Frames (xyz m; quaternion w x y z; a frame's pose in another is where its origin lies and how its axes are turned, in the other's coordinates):
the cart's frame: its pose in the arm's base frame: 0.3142 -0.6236 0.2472 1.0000 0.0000 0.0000 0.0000
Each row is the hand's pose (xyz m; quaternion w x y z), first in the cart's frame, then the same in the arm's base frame.
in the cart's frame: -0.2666 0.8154 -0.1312 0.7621 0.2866 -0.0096 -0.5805
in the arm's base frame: 0.0476 0.1918 0.1160 0.7621 0.2866 -0.0096 -0.5805
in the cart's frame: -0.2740 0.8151 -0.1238 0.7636 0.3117 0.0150 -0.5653
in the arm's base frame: 0.0402 0.1915 0.1234 0.7636 0.3117 0.0150 -0.5653
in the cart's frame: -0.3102 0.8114 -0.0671 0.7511 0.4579 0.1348 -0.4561
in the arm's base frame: 0.0040 0.1878 0.1801 0.7511 0.4579 0.1348 -0.4561
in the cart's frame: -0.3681 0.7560 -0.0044 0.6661 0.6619 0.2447 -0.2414
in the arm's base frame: -0.0539 0.1324 0.2428 0.6661 0.6619 0.2447 -0.2414
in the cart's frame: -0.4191 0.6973 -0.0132 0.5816 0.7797 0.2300 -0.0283
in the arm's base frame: -0.1049 0.0737 0.2340 0.5816 0.7797 0.2300 -0.0283
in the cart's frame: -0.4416 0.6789 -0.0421 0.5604 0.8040 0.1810 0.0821
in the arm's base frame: -0.1274 0.0553 0.2051 0.5604 0.8040 0.1810 0.0821
